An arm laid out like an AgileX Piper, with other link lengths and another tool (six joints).
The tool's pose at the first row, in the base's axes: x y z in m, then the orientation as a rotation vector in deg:
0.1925 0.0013 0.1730 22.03 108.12 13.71
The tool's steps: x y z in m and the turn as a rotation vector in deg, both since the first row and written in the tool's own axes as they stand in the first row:
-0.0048 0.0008 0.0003 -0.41 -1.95 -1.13
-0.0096 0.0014 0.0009 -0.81 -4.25 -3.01
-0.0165 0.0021 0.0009 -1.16 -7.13 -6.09
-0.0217 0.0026 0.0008 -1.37 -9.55 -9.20
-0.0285 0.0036 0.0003 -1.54 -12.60 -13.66
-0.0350 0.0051 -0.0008 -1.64 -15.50 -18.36
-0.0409 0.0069 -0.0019 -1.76 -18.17 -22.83
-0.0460 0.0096 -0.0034 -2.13 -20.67 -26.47
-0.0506 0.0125 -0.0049 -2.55 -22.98 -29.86
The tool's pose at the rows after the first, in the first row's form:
0.1944 0.0002 0.1774 20.79 106.30 12.89
0.1965 -0.0010 0.1816 18.88 104.23 11.49
0.1987 -0.0030 0.1878 15.93 101.72 9.14
0.2003 -0.0045 0.1926 13.06 99.63 6.77
0.2021 -0.0061 0.1990 9.03 96.97 3.39
0.2033 -0.0072 0.2056 4.88 94.37 -0.12
0.2043 -0.0077 0.2118 0.95 91.86 -3.37
0.2049 -0.0071 0.2177 -2.35 89.37 -5.80
0.2053 -0.0061 0.2232 -5.43 86.99 -7.97

